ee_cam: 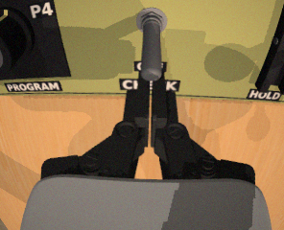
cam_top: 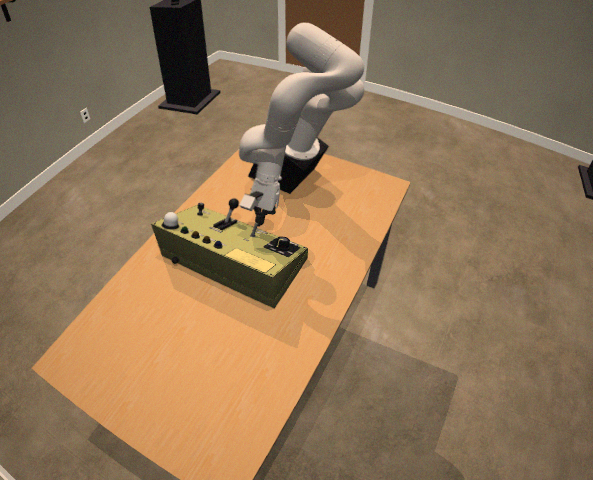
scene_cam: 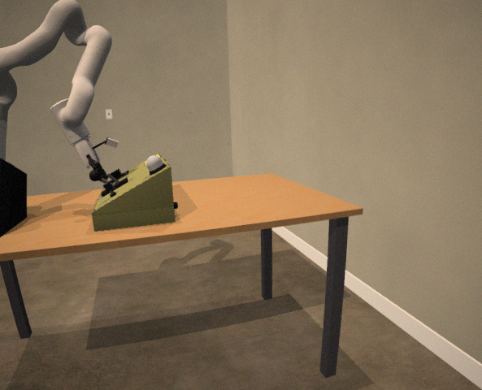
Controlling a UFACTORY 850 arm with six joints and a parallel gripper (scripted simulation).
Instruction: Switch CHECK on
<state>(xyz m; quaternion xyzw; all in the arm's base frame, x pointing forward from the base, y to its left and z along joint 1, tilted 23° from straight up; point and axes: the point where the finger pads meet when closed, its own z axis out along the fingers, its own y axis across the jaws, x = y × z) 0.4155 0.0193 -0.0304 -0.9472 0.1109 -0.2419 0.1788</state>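
The check toggle is 40 mm ahead of my hand and 20 mm below it. From my hand the other things lie so: rotary selector 110 mm to the left, 70 mm ahead, 10 mm below; then cycle lever 120 mm to the right; then olive-green console 70 mm to the right, 70 mm ahead, 40 mm below.
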